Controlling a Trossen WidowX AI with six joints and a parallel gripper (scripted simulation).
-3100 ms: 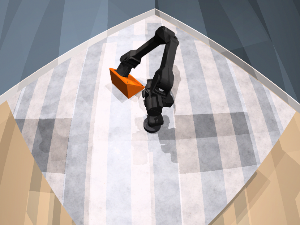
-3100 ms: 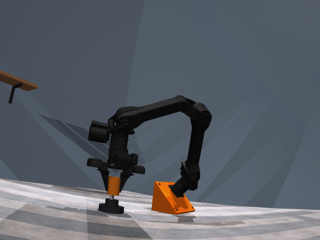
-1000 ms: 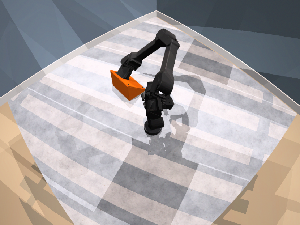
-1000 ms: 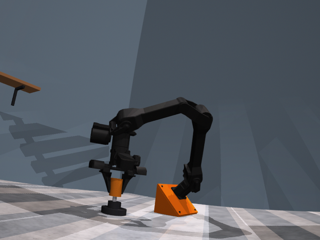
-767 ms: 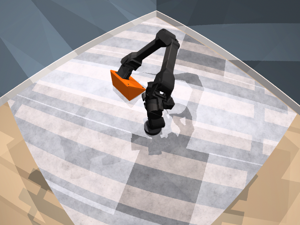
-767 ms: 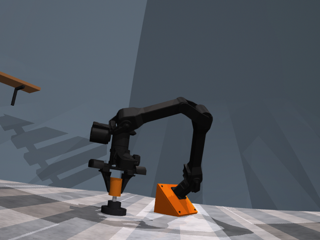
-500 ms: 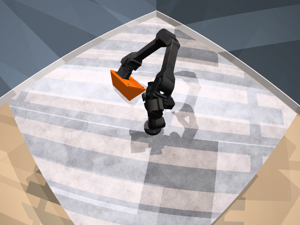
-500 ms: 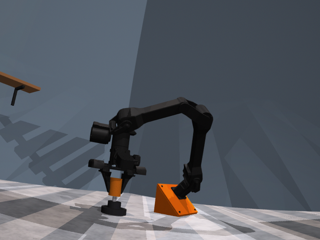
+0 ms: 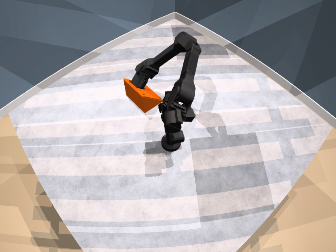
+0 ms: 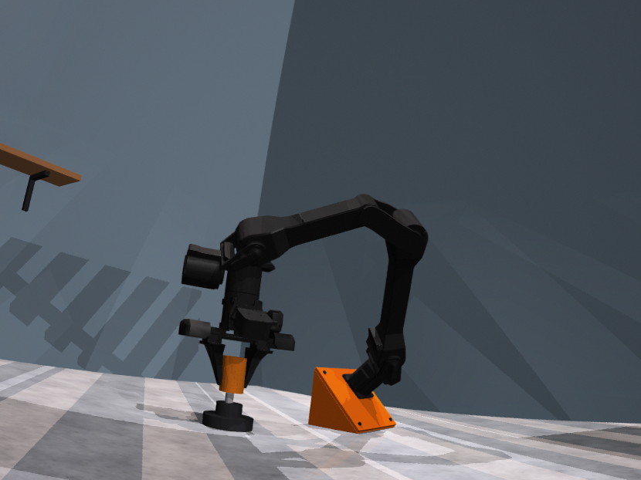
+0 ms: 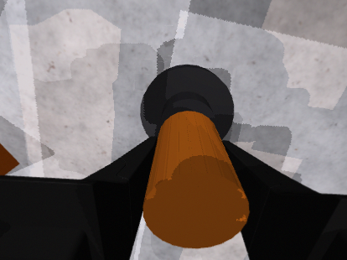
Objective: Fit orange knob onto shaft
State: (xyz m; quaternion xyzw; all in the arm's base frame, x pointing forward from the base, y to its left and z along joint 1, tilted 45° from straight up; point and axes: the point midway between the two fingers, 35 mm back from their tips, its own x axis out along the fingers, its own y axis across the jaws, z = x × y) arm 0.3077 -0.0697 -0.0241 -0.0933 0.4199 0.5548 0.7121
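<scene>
My gripper tip is now 3 cm below the orange knob. From my gripper tip the other things lie so: black round pedestal (4 cm below).
</scene>
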